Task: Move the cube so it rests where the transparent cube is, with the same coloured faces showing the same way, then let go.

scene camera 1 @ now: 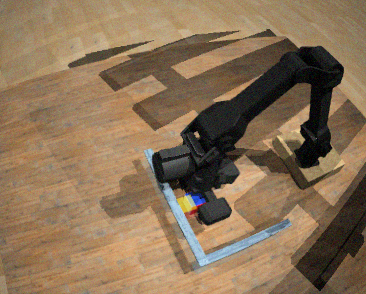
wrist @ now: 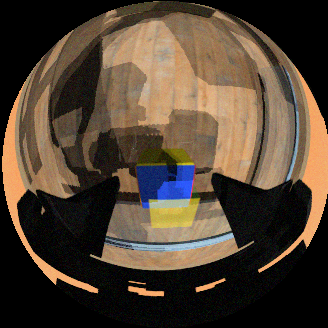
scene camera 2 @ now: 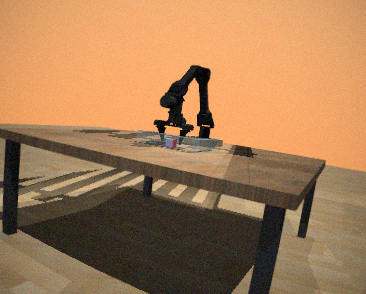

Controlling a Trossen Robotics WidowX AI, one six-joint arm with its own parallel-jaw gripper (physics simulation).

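Note:
The cube has a blue face up, a yellow face on its far side in the wrist view and a thin red edge at right. The transparent cube, yellow on top, overlaps its near part, offset towards the wall. In scene camera 2 the two show as one small lavender and red patch and cannot be told apart. My gripper is open and empty, its fingertips low above the table and apart on either side of the cube. In scene camera 1 the arm hides part of the fingers.
A pale blue see-through L-shaped wall runs close beside the cubes and turns a corner. The arm's base stands on a wooden block at the right of scene camera 1. The table carries dark shadows.

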